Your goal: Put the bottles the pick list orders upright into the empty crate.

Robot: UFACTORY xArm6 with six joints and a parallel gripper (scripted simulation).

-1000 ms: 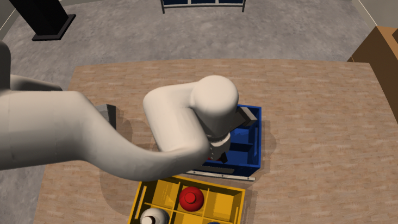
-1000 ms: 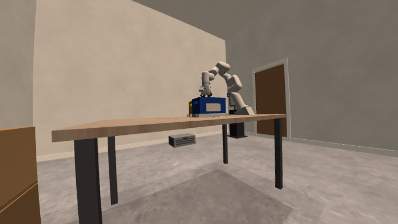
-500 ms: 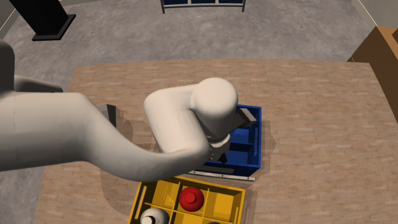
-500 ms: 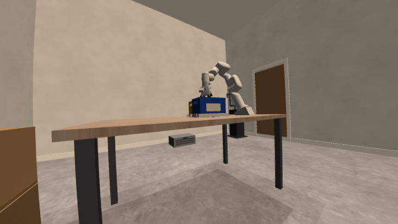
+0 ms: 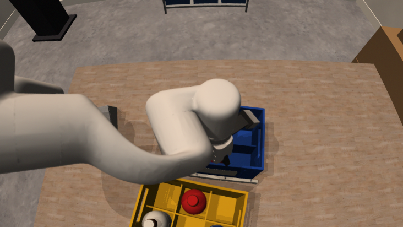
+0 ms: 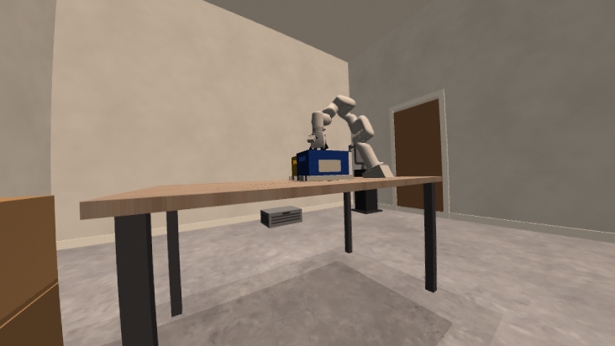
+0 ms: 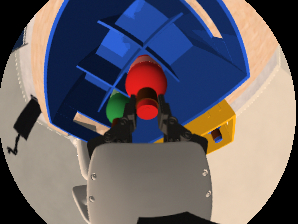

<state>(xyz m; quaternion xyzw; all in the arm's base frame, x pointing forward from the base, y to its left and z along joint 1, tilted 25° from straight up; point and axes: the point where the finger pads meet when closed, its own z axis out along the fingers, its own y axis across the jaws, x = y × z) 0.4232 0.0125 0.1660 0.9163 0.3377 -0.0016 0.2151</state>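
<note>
Now: the red bottle 70 mm below my hand. Round my hand: yellow crate (190 mm to the right, 80 mm below, 50 mm behind); then green-capped bottle (80 mm behind, 70 mm below); then blue crate (80 mm below, 50 mm to the left).
</note>
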